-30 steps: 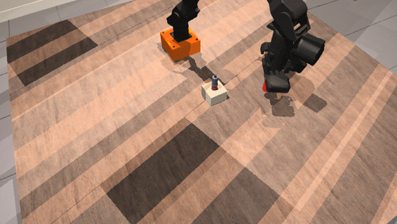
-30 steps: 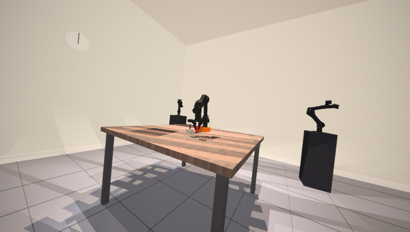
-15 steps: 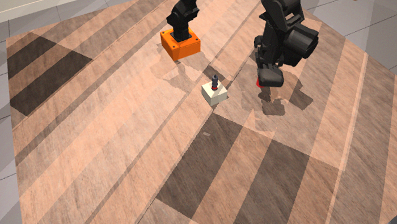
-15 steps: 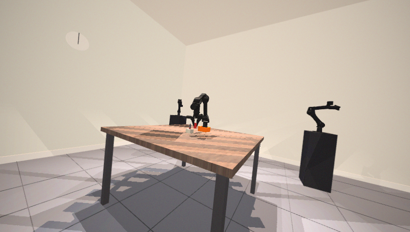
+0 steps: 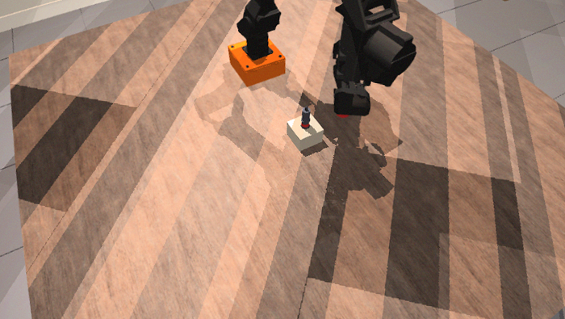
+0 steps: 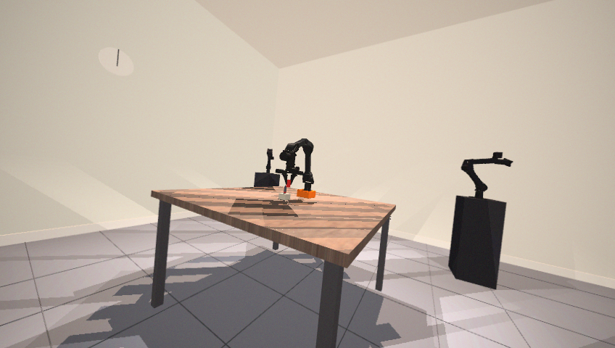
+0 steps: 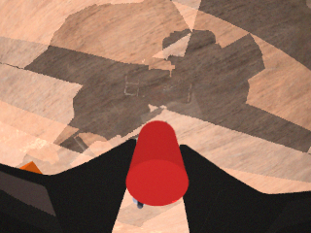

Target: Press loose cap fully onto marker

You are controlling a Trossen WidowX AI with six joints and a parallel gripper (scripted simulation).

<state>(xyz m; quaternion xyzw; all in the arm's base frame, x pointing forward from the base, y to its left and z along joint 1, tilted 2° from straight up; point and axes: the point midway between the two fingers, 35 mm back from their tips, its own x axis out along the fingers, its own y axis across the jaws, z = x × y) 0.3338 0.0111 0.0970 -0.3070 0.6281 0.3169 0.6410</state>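
Right now my gripper tip is 50 mm past the holder block, 60 mm to the left of it and 90 mm above it. From my gripper tip the other things lie so: red cap 10 mm above.
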